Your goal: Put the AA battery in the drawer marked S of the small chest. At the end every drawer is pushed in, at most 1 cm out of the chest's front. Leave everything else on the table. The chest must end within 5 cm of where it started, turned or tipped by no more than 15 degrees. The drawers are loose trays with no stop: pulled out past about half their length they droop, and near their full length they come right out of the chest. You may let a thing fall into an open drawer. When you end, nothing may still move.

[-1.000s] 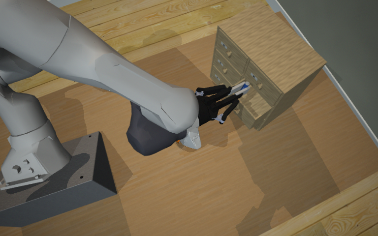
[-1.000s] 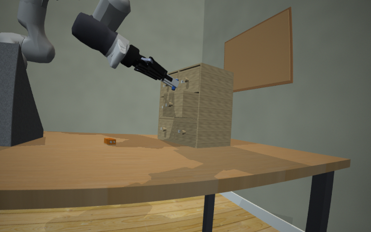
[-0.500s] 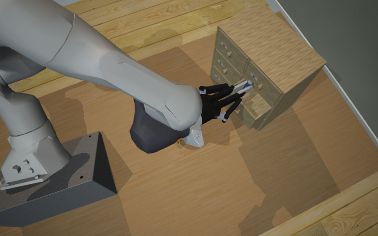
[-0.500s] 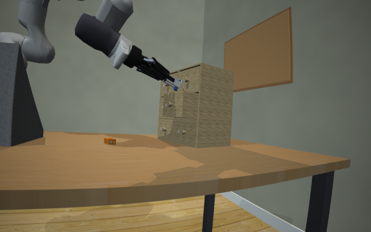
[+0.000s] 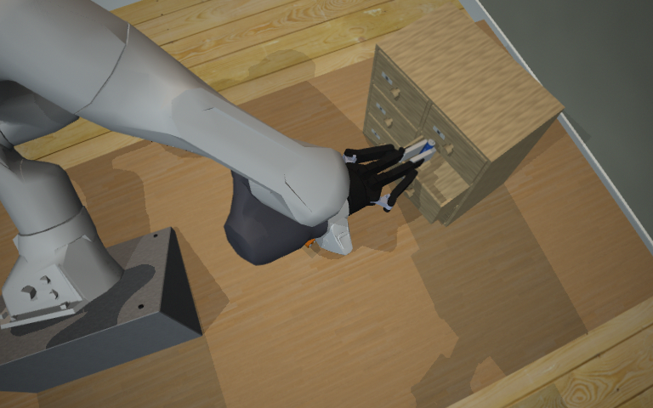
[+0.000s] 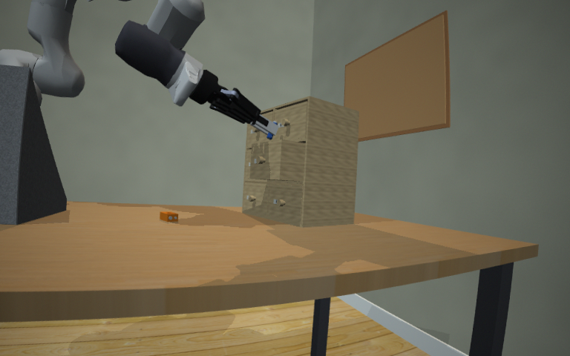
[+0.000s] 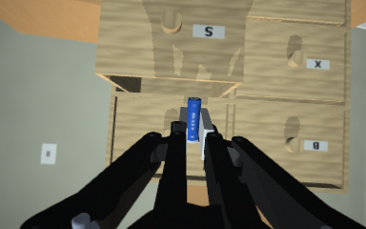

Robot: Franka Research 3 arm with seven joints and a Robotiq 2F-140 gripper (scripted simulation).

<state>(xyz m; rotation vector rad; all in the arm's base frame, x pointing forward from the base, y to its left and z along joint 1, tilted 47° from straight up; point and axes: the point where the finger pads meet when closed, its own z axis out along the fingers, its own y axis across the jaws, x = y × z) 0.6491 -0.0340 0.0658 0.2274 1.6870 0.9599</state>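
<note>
Right now my hand is 2 cm short of the blue AA battery, 1 cm to the right of it and 1 cm above it. Also, from my hand: small orange object (24 cm below, 22 cm behind, 1 cm to the right); then drawer (11 cm below, 8 cm ahead).
</note>
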